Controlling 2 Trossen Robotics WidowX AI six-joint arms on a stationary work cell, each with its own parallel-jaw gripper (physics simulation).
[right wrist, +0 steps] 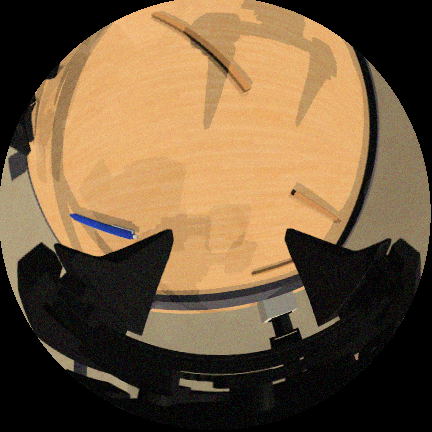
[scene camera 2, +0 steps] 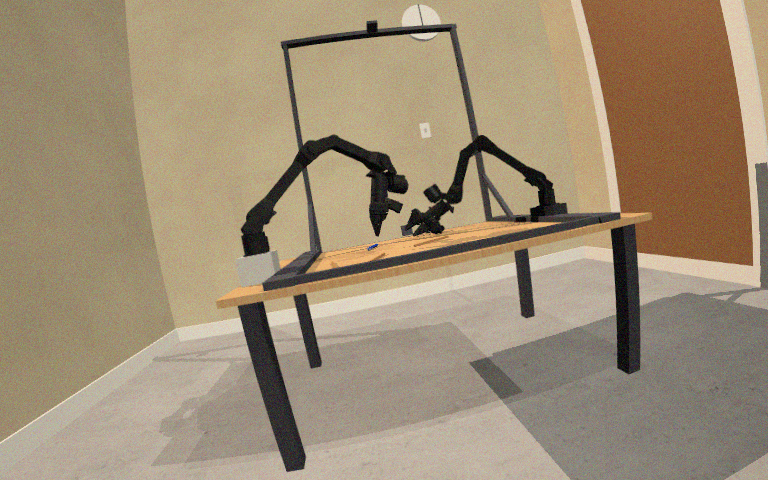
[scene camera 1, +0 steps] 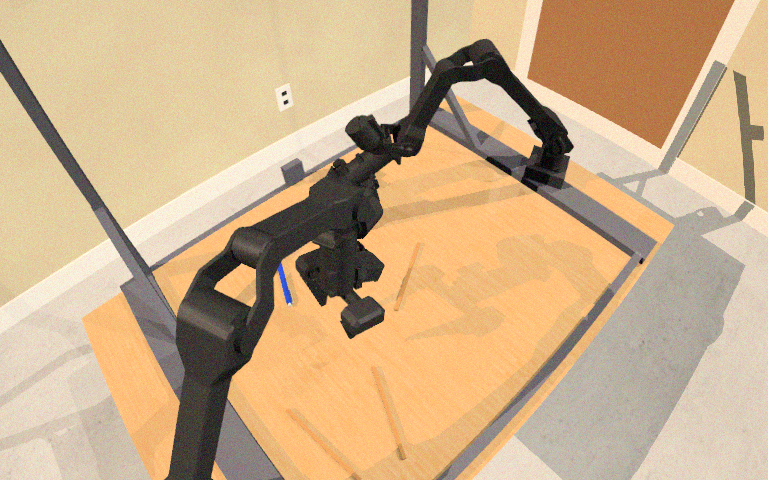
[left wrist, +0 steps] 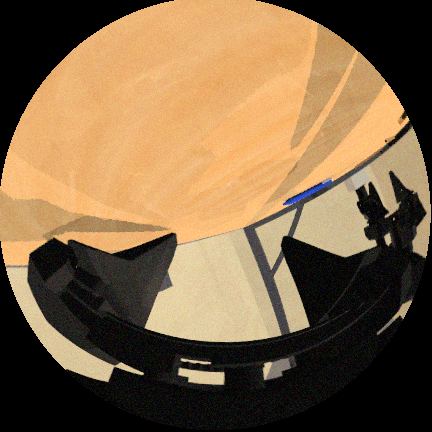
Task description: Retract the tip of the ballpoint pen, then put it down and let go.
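Seen in the pictures: left gripper, between the fingertips: (scene camera 2: 409, 233) (left wrist: 230, 240); right gripper, between the fingertips: (right wrist: 230, 235) (scene camera 2: 377, 235) (scene camera 1: 337, 321) (left wrist: 380, 176); left arm's base, origin of its link: (scene camera 2: 548, 205) (scene camera 1: 548, 161); right arm's base, origin of its link: (right wrist: 279, 316) (scene camera 2: 257, 254).
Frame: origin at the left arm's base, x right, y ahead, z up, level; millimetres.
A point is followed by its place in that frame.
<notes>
The blue ballpoint pen (scene camera 1: 285, 285) @[x 409, y 572, z -44 mm] (scene camera 2: 372, 247) @[x 410, y 568, z -50 mm] (left wrist: 308, 192) @[x 432, y 547, z -47 mm] (right wrist: 102, 226) @[x 413, y 565, z -45 mm] lies flat on the wooden table (scene camera 1: 317, 384) @[x 243, y 720, z -54 mm]. In the right wrist view its pointed end faces left and its pale button end faces right, near the left-hand finger. Whether the writing tip is out is too small to tell. My right gripper (scene camera 1: 346, 292) (scene camera 2: 377, 233) @[x 254, y 615, z 3 mm] (right wrist: 230, 235) @[x 254, y 615, z 3 mm] points down above the table, open and empty, apart from the pen. My left gripper (scene camera 2: 424, 229) (left wrist: 230, 240) @[x 467, y 352, z -30 mm] is open and empty, tilted low over the table; the right arm largely hides it in scene camera 1.
Three thin wooden sticks lie on the table: one stick (scene camera 1: 407, 277) @[x 194, y 443, z -48 mm] beyond the right gripper, another stick (scene camera 1: 389, 412) @[x 104, y 711, z -48 mm] and a third stick (scene camera 1: 322, 443) @[x 180, y 809, z -48 mm] lower in scene camera 1. The grippers are close together in scene camera 2. A dark frame (scene camera 2: 368, 37) @[x 586, y 305, z 963 mm] rises behind the arms.
</notes>
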